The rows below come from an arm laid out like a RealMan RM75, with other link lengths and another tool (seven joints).
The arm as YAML. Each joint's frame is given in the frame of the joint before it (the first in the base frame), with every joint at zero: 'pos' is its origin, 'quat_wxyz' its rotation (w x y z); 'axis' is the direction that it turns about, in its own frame. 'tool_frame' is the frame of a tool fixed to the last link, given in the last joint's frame.
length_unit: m
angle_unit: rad
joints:
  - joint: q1
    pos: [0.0, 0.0, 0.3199]
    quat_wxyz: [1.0, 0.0, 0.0, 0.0]
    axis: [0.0, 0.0, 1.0]
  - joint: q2
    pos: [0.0, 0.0, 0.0]
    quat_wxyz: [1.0, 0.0, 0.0, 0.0]
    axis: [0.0, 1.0, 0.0]
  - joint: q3
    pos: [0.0, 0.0, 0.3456]
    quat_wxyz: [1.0, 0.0, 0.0, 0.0]
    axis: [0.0, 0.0, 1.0]
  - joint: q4
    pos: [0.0, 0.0, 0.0]
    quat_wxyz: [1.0, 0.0, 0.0, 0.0]
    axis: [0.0, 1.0, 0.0]
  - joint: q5
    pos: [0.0, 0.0, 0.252]
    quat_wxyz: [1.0, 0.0, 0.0, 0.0]
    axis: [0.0, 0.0, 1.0]
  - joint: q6
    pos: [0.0, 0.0, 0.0]
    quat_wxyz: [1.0, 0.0, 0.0, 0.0]
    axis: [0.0, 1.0, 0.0]
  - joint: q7
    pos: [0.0, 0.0, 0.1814]
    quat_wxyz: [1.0, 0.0, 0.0, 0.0]
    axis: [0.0, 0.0, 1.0]
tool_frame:
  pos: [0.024, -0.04, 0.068]
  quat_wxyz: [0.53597, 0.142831, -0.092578, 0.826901]
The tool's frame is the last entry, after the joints.
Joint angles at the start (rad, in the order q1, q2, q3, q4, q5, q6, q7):
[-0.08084 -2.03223 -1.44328 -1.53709 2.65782 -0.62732 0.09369]
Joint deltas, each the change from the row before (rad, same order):
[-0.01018 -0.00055 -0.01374 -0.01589 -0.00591 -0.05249 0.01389]
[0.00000 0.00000 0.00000 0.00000 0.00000 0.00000 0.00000]
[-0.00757 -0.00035 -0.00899 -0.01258 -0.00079 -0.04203 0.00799]
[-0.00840 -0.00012 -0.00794 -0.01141 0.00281 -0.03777 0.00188]
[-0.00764 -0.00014 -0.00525 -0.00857 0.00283 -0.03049 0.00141]
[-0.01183 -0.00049 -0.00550 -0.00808 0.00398 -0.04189 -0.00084]
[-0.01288 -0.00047 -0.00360 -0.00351 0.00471 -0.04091 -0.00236]
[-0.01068 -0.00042 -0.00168 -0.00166 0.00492 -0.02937 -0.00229]
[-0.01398 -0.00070 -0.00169 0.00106 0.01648 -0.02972 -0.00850]
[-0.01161 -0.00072 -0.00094 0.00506 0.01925 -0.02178 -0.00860]
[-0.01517 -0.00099 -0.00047 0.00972 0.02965 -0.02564 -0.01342]
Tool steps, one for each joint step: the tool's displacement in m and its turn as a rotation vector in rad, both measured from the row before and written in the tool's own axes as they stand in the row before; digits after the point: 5 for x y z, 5 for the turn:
[0.00135 -0.00240 -0.00120 -0.01449 0.01838 0.01748]
[0.00000 0.00000 0.00000 0.00000 0.00000 0.00000]
[0.00137 -0.00123 -0.00125 -0.01299 0.01431 0.01557]
[0.00075 -0.00158 -0.00104 -0.01209 0.01106 0.01271]
[0.00110 -0.00146 -0.00080 -0.00959 0.00962 0.01159]
[0.00263 -0.00107 -0.00064 -0.01635 0.01522 0.01470]
[0.00347 0.00017 -0.00003 -0.01960 0.01629 0.01515]
[0.00269 -0.00026 0.00015 -0.01403 0.01142 0.01253]
[0.00107 0.00008 0.00106 -0.01812 0.00430 0.01594]
[-0.00001 0.00160 0.00172 -0.01839 -0.00101 0.01470]
[-0.00081 0.00308 0.00283 -0.02641 -0.00555 0.01946]

